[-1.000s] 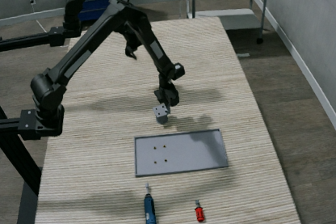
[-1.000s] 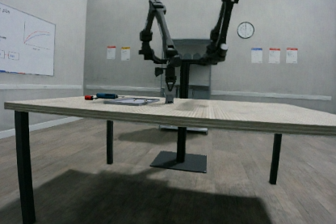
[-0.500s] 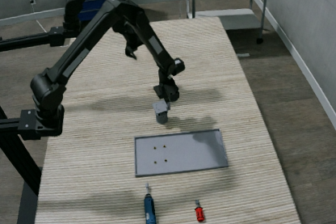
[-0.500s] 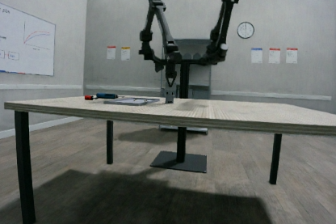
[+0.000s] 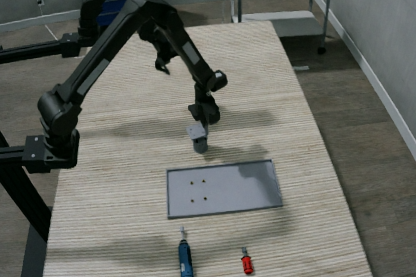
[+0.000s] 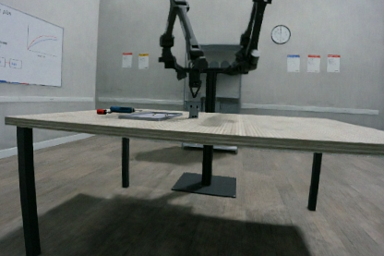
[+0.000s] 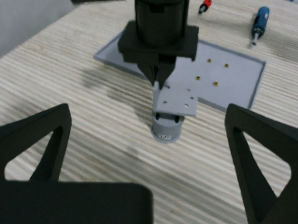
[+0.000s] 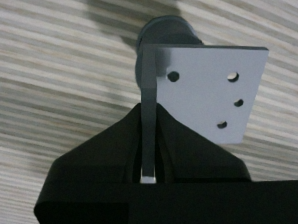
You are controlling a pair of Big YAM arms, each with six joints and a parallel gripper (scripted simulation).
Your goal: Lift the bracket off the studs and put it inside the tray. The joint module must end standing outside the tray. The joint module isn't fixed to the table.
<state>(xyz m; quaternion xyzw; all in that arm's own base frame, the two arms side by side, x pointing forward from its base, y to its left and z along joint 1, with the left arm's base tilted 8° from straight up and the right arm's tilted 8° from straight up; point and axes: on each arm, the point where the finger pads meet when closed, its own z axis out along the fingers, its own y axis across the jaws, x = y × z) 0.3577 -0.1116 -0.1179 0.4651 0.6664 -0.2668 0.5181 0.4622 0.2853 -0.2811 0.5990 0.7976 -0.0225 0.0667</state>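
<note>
My right gripper is now 220 mm to the left of the grey tray, 120 mm above it and 40 mm short of it. From my right hand the other things lie so: grey L-shaped bracket: 30 mm behind, 10 mm to the right, 10 mm below; red screwdriver: 540 mm to the right, 110 mm below, 80 mm ahead; round grey joint module: 90 mm below, 30 mm behind.
</note>
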